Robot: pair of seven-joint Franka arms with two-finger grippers.
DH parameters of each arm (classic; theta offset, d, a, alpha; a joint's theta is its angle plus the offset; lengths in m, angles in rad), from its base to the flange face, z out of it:
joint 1: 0 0.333 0 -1.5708
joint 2: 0 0 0 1.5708
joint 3: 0 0.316 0.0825 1.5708
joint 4: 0 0 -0.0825 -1.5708
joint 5: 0 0.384 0 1.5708
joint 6: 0 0 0.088 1.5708
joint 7: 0 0.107 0 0
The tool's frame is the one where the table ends.
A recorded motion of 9 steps. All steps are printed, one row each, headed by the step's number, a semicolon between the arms.
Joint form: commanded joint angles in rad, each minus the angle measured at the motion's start. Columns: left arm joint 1, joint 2, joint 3, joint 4, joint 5, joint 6, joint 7; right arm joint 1, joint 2, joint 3, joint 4, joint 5, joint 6, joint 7.
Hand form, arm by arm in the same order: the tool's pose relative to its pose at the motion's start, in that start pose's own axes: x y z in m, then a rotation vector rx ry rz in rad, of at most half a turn. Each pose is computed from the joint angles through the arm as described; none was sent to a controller.
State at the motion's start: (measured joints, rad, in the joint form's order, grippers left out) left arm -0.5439 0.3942 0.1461 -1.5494 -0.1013 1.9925 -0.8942; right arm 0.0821 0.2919 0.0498 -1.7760 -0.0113 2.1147 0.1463
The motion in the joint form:
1: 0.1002 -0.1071 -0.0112 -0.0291 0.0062 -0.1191 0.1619; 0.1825 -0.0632 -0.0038 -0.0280 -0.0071 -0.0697 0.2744
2: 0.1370 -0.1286 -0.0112 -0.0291 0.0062 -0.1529 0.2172; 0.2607 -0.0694 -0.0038 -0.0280 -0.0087 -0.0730 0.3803
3: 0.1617 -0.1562 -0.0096 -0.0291 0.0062 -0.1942 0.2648; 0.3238 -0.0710 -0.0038 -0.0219 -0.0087 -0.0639 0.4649
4: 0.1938 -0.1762 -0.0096 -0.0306 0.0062 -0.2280 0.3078; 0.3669 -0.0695 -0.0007 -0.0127 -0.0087 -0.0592 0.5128
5: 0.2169 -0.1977 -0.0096 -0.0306 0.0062 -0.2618 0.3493; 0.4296 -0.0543 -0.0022 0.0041 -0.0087 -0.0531 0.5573
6: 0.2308 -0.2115 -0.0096 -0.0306 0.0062 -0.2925 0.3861; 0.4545 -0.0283 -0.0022 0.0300 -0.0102 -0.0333 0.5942
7: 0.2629 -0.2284 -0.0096 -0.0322 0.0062 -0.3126 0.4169; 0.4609 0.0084 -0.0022 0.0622 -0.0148 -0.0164 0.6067
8: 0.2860 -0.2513 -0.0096 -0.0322 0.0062 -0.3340 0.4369; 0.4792 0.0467 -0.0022 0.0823 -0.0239 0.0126 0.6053
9: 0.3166 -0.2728 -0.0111 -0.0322 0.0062 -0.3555 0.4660; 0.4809 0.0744 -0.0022 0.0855 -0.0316 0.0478 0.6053
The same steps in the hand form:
1: 0.0300 -0.0579 -0.0493 0.0203 -0.0353 0.0760; -0.0419 -0.1059 -0.0211 -0.0144 -0.0316 0.0917
2: 0.0432 -0.0781 -0.0614 0.0247 -0.0455 0.0957; -0.0595 -0.1511 -0.0249 -0.0140 -0.0280 0.1187
3: 0.0492 -0.0951 -0.0764 0.0291 -0.0580 0.1187; -0.0737 -0.1877 -0.0299 -0.0047 -0.0134 0.1404
4: 0.0583 -0.1140 -0.0866 0.0342 -0.0712 0.1308; -0.0846 -0.2143 -0.0340 0.0043 -0.0039 0.1424
5: 0.0626 -0.1291 -0.0981 0.0367 -0.0830 0.1506; -0.0997 -0.2500 -0.0333 0.0117 0.0009 0.1260
6: 0.0638 -0.1390 -0.1046 0.0426 -0.0983 0.1746; -0.1004 -0.2681 -0.0308 0.0250 0.0157 0.1378
7: 0.0724 -0.1572 -0.1137 0.0404 -0.1031 0.1744; -0.0935 -0.2773 -0.0237 0.0315 0.0265 0.1422
8: 0.0758 -0.1719 -0.1266 0.0348 -0.1032 0.1729; -0.0925 -0.2921 -0.0108 0.0349 0.0381 0.1183
9: 0.0810 -0.1895 -0.1388 0.0293 -0.1042 0.1746; -0.0887 -0.2961 0.0028 0.0381 0.0495 0.1123

